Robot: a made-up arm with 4 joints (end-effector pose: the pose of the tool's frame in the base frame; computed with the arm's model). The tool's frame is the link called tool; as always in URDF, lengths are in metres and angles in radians. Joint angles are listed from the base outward.
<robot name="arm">
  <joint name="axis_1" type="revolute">
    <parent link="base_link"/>
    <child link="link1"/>
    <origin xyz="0 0 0.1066"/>
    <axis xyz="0 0 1"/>
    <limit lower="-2.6" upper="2.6" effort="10" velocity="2.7"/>
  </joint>
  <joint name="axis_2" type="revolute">
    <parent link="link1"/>
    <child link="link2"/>
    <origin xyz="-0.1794 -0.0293 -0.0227"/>
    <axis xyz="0 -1 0"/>
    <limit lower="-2.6" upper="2.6" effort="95" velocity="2.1"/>
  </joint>
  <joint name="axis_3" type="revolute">
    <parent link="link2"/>
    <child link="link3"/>
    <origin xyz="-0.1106 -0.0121 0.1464"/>
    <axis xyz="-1 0 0"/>
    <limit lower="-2.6" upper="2.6" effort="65" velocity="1.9"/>
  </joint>
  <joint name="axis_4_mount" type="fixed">
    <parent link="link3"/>
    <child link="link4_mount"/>
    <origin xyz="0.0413 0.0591 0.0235"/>
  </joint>
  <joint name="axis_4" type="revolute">
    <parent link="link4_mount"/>
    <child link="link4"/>
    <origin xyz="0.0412 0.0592 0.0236"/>
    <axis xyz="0 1 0"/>
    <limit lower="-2.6" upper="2.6" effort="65" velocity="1.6"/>
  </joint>
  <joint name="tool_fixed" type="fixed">
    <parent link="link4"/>
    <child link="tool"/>
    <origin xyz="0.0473 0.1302 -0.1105"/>
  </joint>
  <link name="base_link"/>
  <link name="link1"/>
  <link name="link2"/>
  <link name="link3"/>
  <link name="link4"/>
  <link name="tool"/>
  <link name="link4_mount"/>
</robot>
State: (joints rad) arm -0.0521 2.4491 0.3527 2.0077
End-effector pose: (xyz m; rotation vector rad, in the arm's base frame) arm -0.1234 0.2161 -0.0942 0.2061 -0.4429 -0.3325
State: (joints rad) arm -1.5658 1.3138 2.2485 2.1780
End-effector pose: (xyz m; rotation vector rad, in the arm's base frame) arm -0.1423 0.1269 -0.0805 -0.6194 -0.0450 2.3490
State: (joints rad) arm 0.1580 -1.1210 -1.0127 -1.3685
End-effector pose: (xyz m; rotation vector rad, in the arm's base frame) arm 0.2078 0.0633 0.1749 0.3379 -0.1972 -0.8057
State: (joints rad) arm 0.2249 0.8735 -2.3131 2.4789
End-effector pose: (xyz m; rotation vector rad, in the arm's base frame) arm -0.3876 -0.3829 0.1476 -0.3631 0.7842 2.6510
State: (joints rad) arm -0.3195 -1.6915 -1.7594 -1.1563
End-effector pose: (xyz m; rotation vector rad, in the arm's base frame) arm 0.1373 -0.1856 -0.0535 0.3362 0.3613 -2.0694
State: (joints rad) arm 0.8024 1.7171 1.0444 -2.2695
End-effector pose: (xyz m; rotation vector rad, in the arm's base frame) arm -0.2896 0.0126 0.1084 0.3397 2.3365 0.0346
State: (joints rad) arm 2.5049 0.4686 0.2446 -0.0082
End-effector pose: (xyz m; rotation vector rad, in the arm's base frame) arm 0.0293 -0.2510 0.1154 0.4854 -0.4873 2.3750
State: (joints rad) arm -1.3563 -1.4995 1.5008 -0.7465
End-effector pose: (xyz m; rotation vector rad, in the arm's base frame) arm -0.0838 0.2631 -0.0048 -0.1260 0.8124 0.1070
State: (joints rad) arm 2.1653 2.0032 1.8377 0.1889
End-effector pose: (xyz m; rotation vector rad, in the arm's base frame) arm 0.2067 0.0063 0.1131 0.5400 -1.1693 -0.0032
